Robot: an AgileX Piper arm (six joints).
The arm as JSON. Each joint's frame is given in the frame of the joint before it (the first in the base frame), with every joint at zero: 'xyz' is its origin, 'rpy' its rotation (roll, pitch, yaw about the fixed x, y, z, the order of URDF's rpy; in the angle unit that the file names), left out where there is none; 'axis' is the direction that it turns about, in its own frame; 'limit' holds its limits. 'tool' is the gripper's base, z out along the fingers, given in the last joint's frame.
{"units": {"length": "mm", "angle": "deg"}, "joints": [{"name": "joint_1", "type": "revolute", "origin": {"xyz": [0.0, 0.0, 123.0]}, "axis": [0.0, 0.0, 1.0], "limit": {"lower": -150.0, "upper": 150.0}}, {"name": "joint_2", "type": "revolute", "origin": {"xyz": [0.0, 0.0, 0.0], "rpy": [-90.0, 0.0, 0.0]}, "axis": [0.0, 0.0, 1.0], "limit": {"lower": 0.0, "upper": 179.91}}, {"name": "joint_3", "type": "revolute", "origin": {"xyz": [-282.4, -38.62, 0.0]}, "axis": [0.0, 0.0, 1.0], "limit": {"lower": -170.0, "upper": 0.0}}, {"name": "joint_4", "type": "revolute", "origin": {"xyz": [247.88, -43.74, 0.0], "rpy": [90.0, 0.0, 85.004]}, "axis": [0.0, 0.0, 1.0], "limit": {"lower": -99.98, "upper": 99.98}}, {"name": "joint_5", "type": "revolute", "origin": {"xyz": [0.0, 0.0, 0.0], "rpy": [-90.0, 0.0, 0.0]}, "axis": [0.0, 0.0, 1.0], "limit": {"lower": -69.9, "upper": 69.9}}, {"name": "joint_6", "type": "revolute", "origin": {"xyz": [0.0, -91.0, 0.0], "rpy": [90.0, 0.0, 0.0]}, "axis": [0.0, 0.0, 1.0], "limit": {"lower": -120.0, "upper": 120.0}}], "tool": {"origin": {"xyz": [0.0, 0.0, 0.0]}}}
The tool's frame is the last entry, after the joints.
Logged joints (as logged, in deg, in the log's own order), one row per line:
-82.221 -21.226 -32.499 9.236 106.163 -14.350
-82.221 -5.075 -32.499 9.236 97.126 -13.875
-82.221 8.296 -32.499 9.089 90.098 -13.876
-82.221 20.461 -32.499 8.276 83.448 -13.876
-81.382 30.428 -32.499 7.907 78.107 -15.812
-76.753 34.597 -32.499 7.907 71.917 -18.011
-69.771 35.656 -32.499 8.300 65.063 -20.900
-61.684 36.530 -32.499 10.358 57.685 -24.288
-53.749 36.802 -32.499 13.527 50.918 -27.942
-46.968 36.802 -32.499 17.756 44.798 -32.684
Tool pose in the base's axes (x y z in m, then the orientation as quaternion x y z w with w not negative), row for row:
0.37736 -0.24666 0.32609 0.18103 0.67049 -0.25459 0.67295
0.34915 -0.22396 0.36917 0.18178 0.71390 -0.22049 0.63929
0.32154 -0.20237 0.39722 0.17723 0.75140 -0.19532 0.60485
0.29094 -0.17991 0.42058 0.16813 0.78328 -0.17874 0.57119
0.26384 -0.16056 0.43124 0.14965 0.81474 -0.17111 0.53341
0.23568 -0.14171 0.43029 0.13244 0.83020 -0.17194 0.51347
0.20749 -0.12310 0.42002 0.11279 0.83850 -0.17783 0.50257
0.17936 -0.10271 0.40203 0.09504 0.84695 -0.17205 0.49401
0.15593 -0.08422 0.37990 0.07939 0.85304 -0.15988 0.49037
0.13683 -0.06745 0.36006 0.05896 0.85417 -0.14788 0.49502
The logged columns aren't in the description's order. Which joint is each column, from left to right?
Columns, left to right: joint_3, joint_5, joint_1, joint_4, joint_2, joint_6.
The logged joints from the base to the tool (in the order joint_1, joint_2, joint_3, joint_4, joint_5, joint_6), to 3 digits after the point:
-32.499 106.163 -82.221 9.236 -21.226 -14.350
-32.499 97.126 -82.221 9.236 -5.075 -13.875
-32.499 90.098 -82.221 9.089 8.296 -13.876
-32.499 83.448 -82.221 8.276 20.461 -13.876
-32.499 78.107 -81.382 7.907 30.428 -15.812
-32.499 71.917 -76.753 7.907 34.597 -18.011
-32.499 65.063 -69.771 8.300 35.656 -20.900
-32.499 57.685 -61.684 10.358 36.530 -24.288
-32.499 50.918 -53.749 13.527 36.802 -27.942
-32.499 44.798 -46.968 17.756 36.802 -32.684

